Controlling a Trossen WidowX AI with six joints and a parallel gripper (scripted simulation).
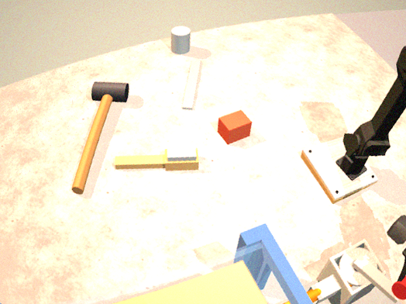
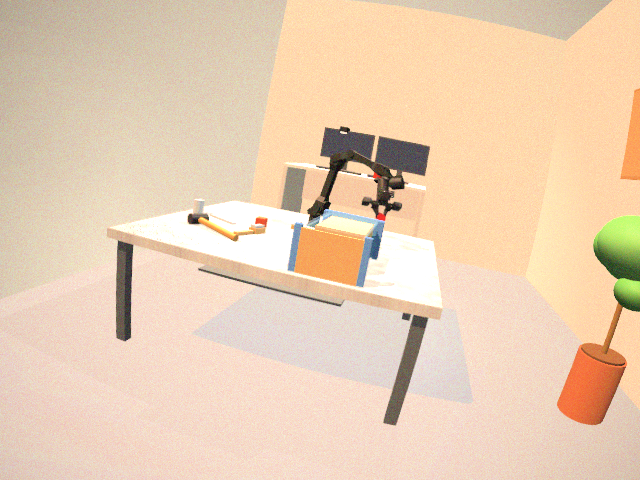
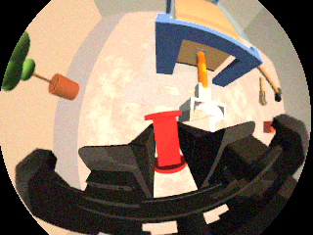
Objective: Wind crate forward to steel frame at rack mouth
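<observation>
Right now the crank handle is 4 cm to the right of my gripper tip, 3 cm below it and 1 cm behind it. From my gripper tip the other things lie so: yellow hand tool (57 cm to the right, 14 cm ahead, 12 cm below); then hand winch (11 cm to the right, 10 cm below, 2 cm behind); then red knob (2 cm behind).
</observation>
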